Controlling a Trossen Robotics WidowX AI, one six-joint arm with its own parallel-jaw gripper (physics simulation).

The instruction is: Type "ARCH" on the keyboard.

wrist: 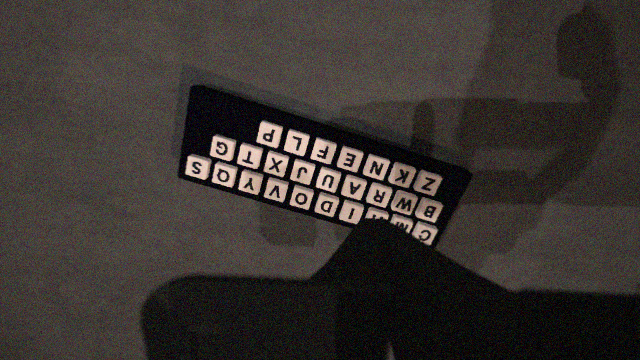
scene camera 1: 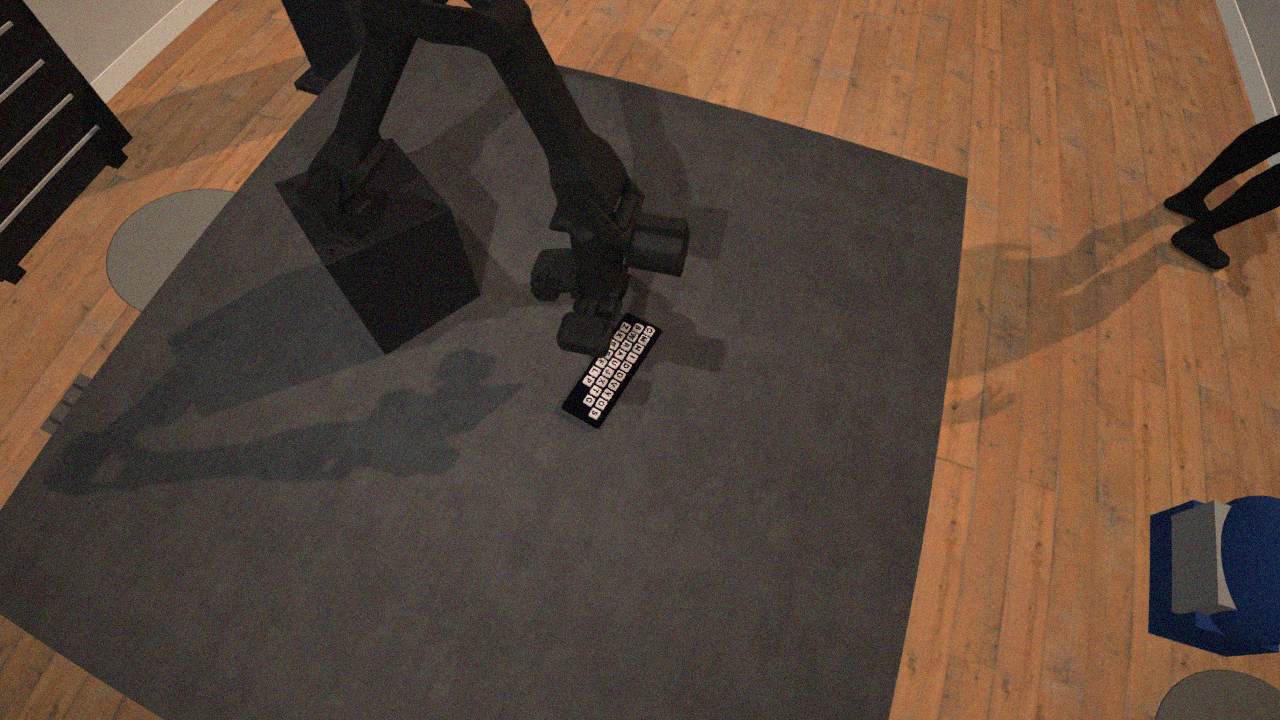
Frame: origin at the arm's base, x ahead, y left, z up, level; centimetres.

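Where they show: gripper, fingertip midpoint: [wrist: 371, 230] [scene camera 1: 605, 320]; arm's base, origin of the base link: [scene camera 1: 348, 222].
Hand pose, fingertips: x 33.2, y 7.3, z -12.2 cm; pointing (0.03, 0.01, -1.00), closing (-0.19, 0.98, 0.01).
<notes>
Things, the pixels of their top centre, and the offset from my fingertips. Level surfaces: height alone.
- black keyboard, middle of its top: [wrist: 321, 179] [scene camera 1: 612, 365] dz -8.8, dx +1.8, dy -1.7 cm
- R key, middle of its top: [wrist: 379, 196] [scene camera 1: 626, 344] dz -8.8, dx +2.2, dy +2.2 cm
- C key, middle of its top: [wrist: 425, 235] [scene camera 1: 649, 330] dz -8.8, dx +4.3, dy +5.9 cm
- H key, middle of its top: [wrist: 376, 221] [scene camera 1: 638, 347] dz -8.8, dx +4.0, dy +2.5 cm
- rug, its level: dz -10.6 cm
The black keyboard [scene camera 1: 614, 374] [wrist: 301, 171] with white letter keys lies flat on the dark rug. Its letters appear upside down in the wrist view, where the A key [wrist: 354, 188], the R key [wrist: 379, 196] and the C key [wrist: 425, 234] show. The H key [wrist: 376, 217] and the M key beside it are partly covered by the fingertips. My gripper [scene camera 1: 606, 347] [wrist: 371, 230] is shut and empty, at the keyboard's edge as both views show it. Its height above the keys cannot be told. In the scene view it hides part of the keyboard's left side.
The arm's black pedestal [scene camera 1: 402, 286] stands on the rug [scene camera 1: 760, 537] left of the keyboard. A dark drawer cabinet [scene camera 1: 53, 134] is at the upper left. Dark legs [scene camera 1: 1230, 197] stand on the wooden floor at the right, and a blue seat [scene camera 1: 1253, 573] is at the lower right.
</notes>
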